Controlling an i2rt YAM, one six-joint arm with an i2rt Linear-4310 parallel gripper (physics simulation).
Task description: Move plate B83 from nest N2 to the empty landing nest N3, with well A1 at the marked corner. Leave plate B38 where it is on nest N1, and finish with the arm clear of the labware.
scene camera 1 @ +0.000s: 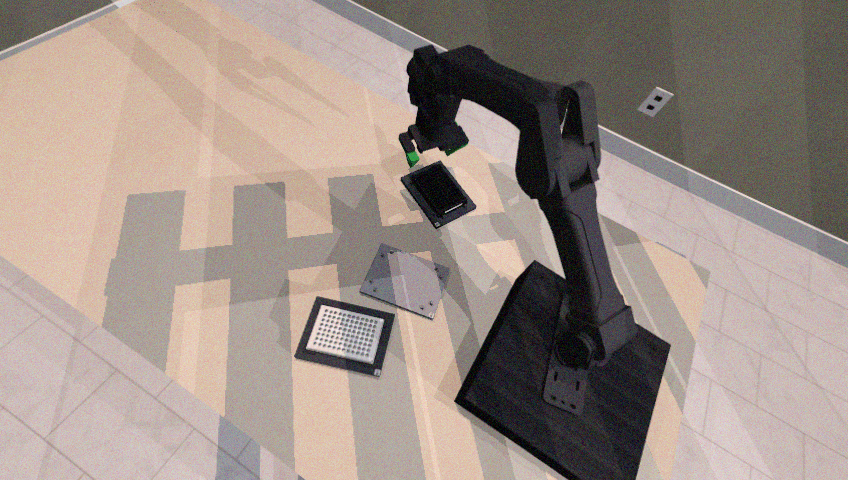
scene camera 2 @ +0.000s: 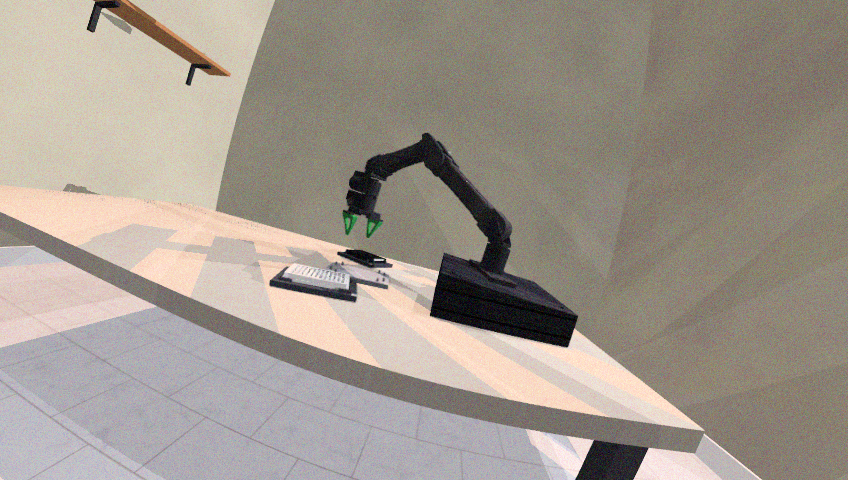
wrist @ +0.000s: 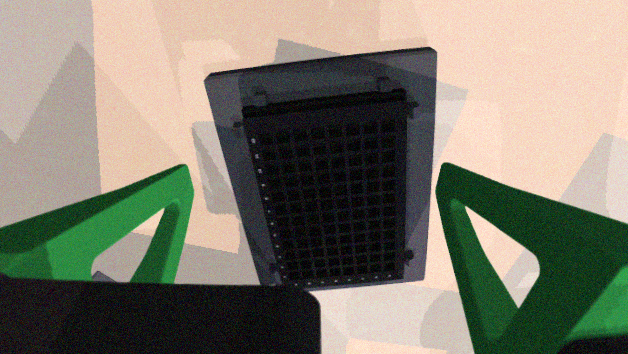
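Note:
A black well plate [scene camera 1: 439, 185] [scene camera 2: 365, 255] [wrist: 335, 195] sits on a dark nest [scene camera 1: 423, 202] [wrist: 419, 200]. A white well plate [scene camera 1: 345, 334] [scene camera 2: 317, 275] sits on another dark nest [scene camera 1: 333, 361] [scene camera 2: 312, 290]. Between them lies the empty grey nest [scene camera 1: 404, 282] [scene camera 2: 368, 274], with small pegs and a pale corner tag [scene camera 1: 431, 315]. Plate and nest names are not readable. My gripper [scene camera 1: 433, 155] [scene camera 2: 359, 234] [wrist: 314, 177] is open and empty, above the black plate. In the wrist view its green fingers stand either side of that plate, with the plate slightly rotated between them.
The black arm base [scene camera 1: 511, 356] [scene camera 2: 499, 315] stands beside the nests on the table. The empty nest lies close to the white plate's nest. A wall shelf [scene camera 2: 172, 38] is high at the upper left, away from the arm. The table's front edge [scene camera 2: 380, 380] runs below the nests.

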